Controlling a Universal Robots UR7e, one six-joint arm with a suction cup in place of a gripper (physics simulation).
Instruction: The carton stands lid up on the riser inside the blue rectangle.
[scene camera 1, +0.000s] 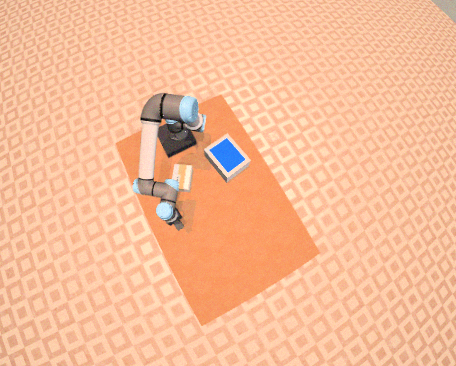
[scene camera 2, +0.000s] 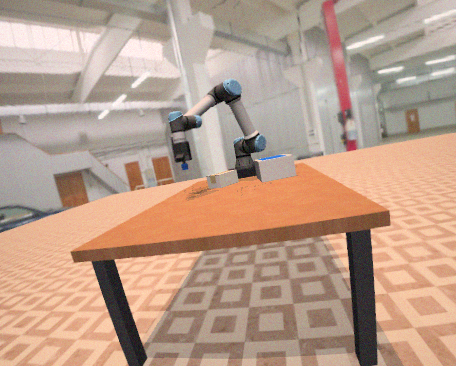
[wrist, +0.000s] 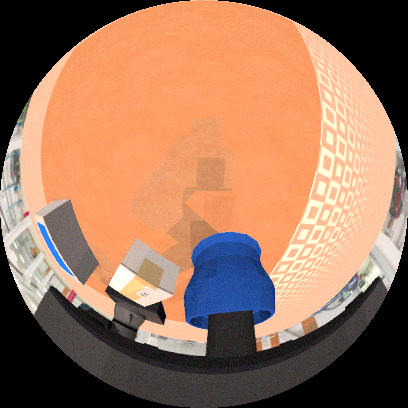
My suction cup holds nothing. A carton rests on the table. A riser rests on the table.
